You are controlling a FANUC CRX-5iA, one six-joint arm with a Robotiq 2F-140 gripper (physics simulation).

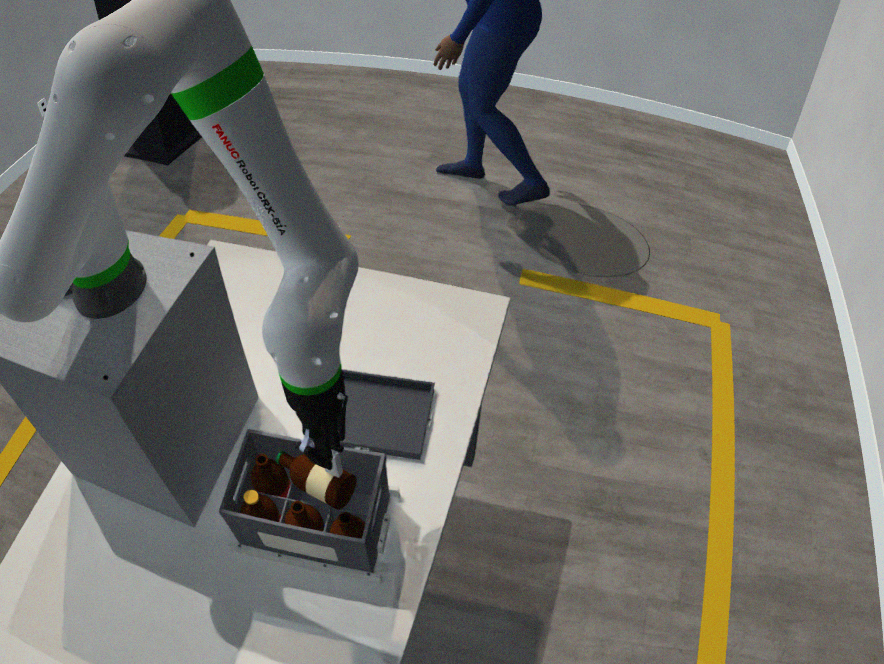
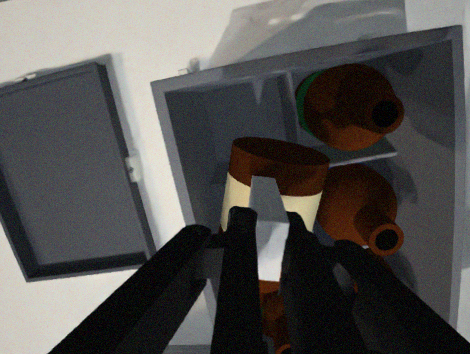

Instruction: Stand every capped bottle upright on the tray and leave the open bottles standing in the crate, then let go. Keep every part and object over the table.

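Seen in the pictures: gripper, fingertip midpoint: (image 1: 334,471) (image 2: 260,198); arm's base, link origin: (image 1: 110,288).
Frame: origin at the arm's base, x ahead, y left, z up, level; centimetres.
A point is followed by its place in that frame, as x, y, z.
The grey crate (image 1: 353,548) @(53.7, -12.1, -32.0) (image 2: 172,145) @(47.9, 5.2, -28.6) holds brown bottles. A capped bottle with a cream label (image 1: 316,486) @(42.6, -4.2, -30.5) (image 2: 280,162) @(47.1, -1.5, -29.2) lies tilted across its top, green cap toward the back left, base toward the right. A yellow-capped bottle (image 1: 257,506) @(34.0, -12.4, -31.9) stands in the front left. Open bottles stand at the back left (image 1: 267,477) @(31.8, -5.5, -33.5), front middle (image 1: 303,516) @(42.9, -10.4, -31.7) (image 2: 355,205) @(42.9, -8.6, -33.4) and front right (image 1: 348,526) @(51.5, -9.0, -30.5) (image 2: 350,107) @(50.7, -6.8, -32.8). My gripper (image 1: 334,466) @(44.5, -0.4, -29.4) (image 2: 260,198) @(44.5, -0.4, -29.4) is shut and empty, right over the tilted bottle's label; whether it touches is unclear. The empty grey tray (image 1: 393,418) @(44.3, 24.5, -45.5) (image 2: 65,165) @(41.6, 23.1, -45.6) lies behind the crate.
The robot's grey pedestal (image 1: 189,385) @(15.5, -1.9, -17.7) stands left of the crate. The white table (image 1: 428,321) @(39.9, 54.7, -46.1) (image 2: 115,25) @(58.2, 16.0, -46.1) has its right edge a little beyond the crate and tray. A person in blue (image 1: 493,78) stands on the floor behind the table.
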